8 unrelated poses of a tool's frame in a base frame.
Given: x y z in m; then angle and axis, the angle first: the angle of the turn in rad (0 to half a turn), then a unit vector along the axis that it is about.
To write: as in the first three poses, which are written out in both.
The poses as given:
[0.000 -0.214 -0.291 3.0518 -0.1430 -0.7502 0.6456]
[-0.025 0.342 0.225 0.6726 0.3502 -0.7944 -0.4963]
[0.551 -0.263 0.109 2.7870 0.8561 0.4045 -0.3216]
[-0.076 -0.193 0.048 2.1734 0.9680 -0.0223 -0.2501]
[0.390 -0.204 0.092 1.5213 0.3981 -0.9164 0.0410]
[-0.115 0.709 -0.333 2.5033 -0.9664 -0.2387 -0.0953]
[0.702 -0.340 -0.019 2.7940 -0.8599 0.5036 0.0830]
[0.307 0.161 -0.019 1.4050 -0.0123 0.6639 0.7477]
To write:
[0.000 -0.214 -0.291 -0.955 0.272 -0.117 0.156 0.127 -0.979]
[-0.025 0.342 0.225 0.809 -0.370 0.457 0.249 0.920 0.304]
[0.551 -0.263 0.109 0.482 0.559 -0.674 0.783 -0.621 0.045]
[-0.076 -0.193 0.048 0.901 -0.240 -0.361 0.172 -0.566 0.806]
[0.390 -0.204 0.092 0.200 -0.306 0.931 -0.388 0.848 0.362]
[-0.115 0.709 -0.333 0.881 0.359 0.308 0.473 -0.700 -0.535]
[0.702 -0.340 -0.019 0.495 -0.812 -0.310 -0.869 -0.448 -0.212]
[0.307 0.161 -0.019 0.165 0.731 -0.662 -0.744 0.533 0.402]

